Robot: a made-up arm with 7 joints.
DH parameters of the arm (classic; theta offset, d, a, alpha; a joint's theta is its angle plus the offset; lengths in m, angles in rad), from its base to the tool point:
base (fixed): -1.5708 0.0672 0 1.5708
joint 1: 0 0.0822 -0.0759 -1.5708
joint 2: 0 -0.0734 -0.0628 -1.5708
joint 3: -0.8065 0 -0.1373 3.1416
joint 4: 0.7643 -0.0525 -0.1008 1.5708
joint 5: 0 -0.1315 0.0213 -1.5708
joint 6: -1.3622 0 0.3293 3.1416
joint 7: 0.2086 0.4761 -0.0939 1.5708
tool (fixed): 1.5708 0.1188 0 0
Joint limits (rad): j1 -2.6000..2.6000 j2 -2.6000..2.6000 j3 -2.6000..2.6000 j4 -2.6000..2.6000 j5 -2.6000..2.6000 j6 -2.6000..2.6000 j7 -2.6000..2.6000
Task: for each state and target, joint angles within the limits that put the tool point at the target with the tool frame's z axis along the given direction. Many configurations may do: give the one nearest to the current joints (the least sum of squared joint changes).
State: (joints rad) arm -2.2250 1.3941 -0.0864 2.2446 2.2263 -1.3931 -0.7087
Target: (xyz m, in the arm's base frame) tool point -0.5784 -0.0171 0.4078 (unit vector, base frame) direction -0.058 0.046 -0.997
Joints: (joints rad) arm -2.3943 0.9401 0.0410 1.8237 2.2697 -1.3498 -0.6986
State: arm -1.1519 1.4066 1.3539 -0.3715 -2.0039 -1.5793 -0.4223
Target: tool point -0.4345 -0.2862 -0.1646 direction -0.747 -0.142 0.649
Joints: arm -1.3847 1.3606 1.7593 -0.7316 -2.5948 -1.3752 -0.8216
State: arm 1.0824 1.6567 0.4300 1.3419 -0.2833 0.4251 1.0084
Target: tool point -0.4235 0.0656 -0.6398 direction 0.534 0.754 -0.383
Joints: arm 1.3419 1.8985 0.6370 0.8770 -0.6338 0.8413 1.7939
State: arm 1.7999 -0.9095 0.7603 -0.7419 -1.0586 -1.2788 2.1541
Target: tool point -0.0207 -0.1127 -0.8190 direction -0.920 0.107 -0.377
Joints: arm 1.7733 -0.6104 1.0077 -0.9744 -1.7268 -1.2372 2.1700
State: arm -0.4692 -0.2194 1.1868 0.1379 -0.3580 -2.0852 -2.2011
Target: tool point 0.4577 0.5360 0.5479 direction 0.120 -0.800 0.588
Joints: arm -0.7866 -0.1530 1.4874 0.3630 -0.2559 -1.4912 -2.4700
